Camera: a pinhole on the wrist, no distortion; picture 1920 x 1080 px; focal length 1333.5 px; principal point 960.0 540.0 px. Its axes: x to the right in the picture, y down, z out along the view. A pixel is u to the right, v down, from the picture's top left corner.
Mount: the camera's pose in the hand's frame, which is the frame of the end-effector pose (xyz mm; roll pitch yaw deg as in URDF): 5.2 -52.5 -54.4 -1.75 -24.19 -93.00
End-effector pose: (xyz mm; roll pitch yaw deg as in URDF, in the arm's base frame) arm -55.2 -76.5 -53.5 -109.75 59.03 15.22
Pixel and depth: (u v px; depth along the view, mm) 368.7 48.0 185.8
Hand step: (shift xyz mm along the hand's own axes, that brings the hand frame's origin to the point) -49.6 102.7 83.2
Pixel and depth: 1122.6 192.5 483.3
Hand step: -98.1 98.9 413.9
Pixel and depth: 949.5 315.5 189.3
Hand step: -16.7 28.0 118.5
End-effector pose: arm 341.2 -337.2 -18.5 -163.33 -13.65 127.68
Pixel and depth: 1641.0 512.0 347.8
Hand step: 7.5 -72.1 335.7
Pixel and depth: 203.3 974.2 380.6
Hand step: 158.9 291.3 200.7
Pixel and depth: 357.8 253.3 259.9
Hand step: -31.4 163.9 136.0
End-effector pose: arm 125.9 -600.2 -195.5 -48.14 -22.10 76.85
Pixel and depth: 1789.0 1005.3 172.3
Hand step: 69.0 -83.8 144.9
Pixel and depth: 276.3 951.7 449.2
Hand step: 177.9 331.3 256.9
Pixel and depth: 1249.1 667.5 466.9
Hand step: 69.1 42.6 411.5
